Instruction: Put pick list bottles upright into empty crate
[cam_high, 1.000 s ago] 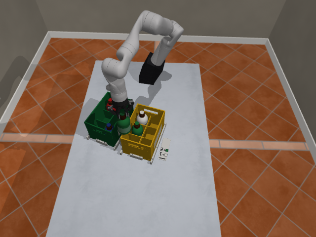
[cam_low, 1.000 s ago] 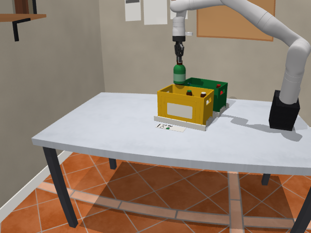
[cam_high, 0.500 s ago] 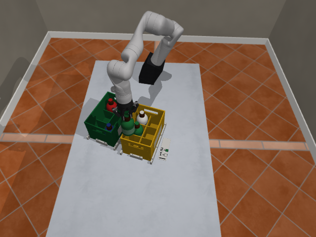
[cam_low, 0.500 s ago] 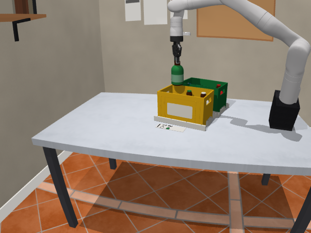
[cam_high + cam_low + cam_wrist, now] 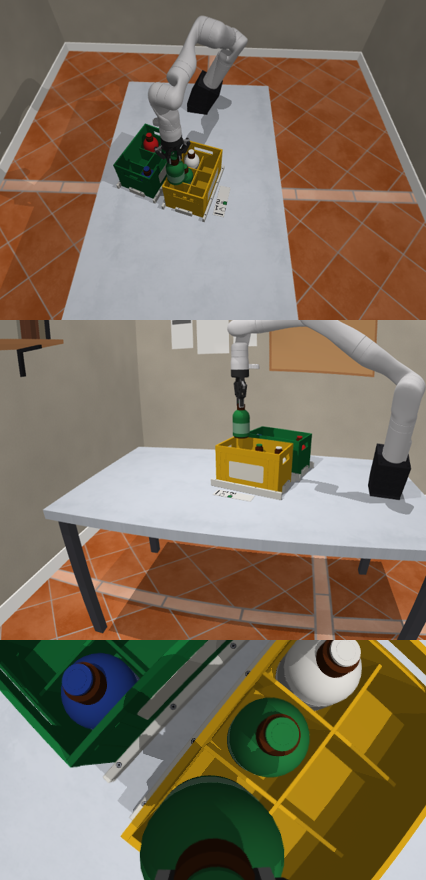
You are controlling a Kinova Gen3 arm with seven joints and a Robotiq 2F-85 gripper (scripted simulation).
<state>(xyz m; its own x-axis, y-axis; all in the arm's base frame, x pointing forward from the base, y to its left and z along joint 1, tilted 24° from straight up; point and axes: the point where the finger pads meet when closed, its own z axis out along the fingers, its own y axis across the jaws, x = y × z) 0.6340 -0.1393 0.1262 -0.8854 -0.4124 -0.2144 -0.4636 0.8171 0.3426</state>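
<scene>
My hand is 8 cm past the yellow crate, 6 cm to the right of it and 25 cm above it. The rest, counted from my hand: green crate 15 cm behind, 16 cm to the right, 25 cm below; blue-label bottle 6 cm behind, 15 cm to the right, 25 cm below; white-label bottle 17 cm behind, 3 cm to the left, 25 cm below.
</scene>
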